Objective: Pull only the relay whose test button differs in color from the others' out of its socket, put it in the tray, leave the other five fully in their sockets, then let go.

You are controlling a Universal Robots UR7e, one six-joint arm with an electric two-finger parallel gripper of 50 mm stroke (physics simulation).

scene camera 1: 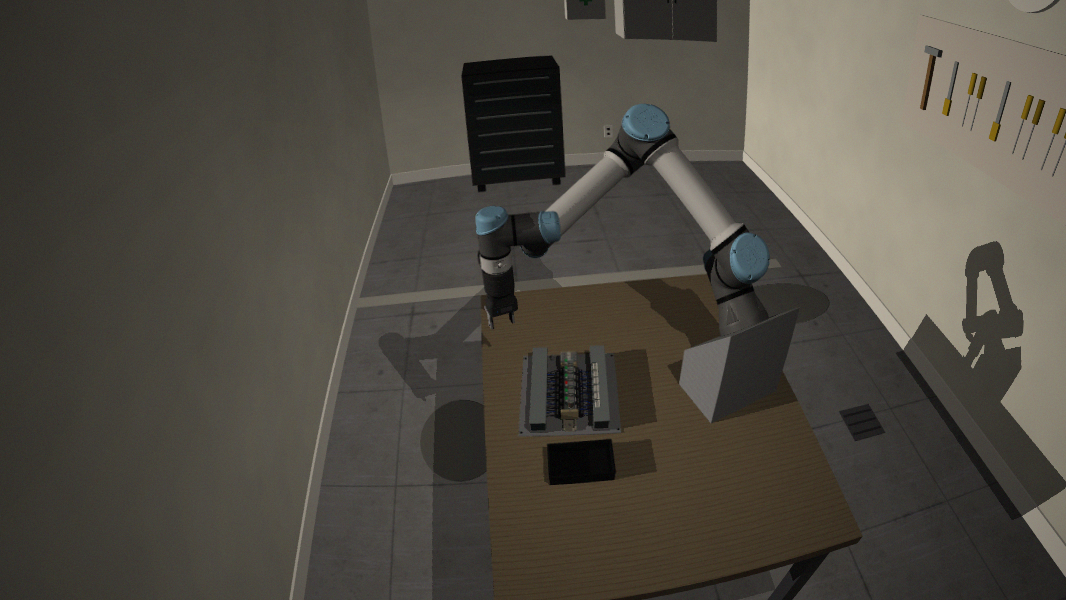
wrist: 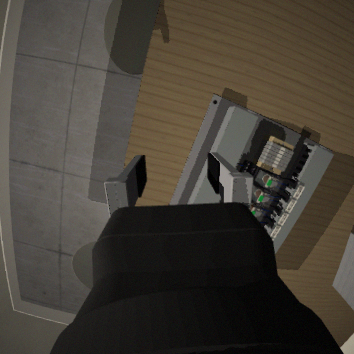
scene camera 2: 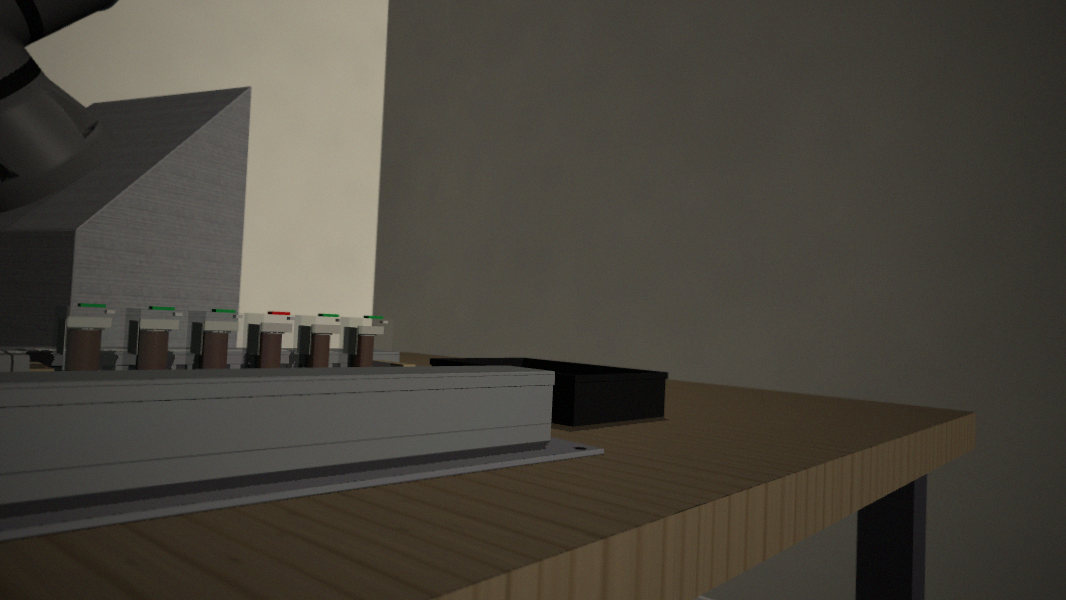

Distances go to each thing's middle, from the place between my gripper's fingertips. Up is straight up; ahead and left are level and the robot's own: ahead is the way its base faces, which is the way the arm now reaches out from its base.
Scene:
The relay (scene camera 2: 273, 340) lies 15 cm behind my hand, 13 cm to the left of it and 15 cm below it.

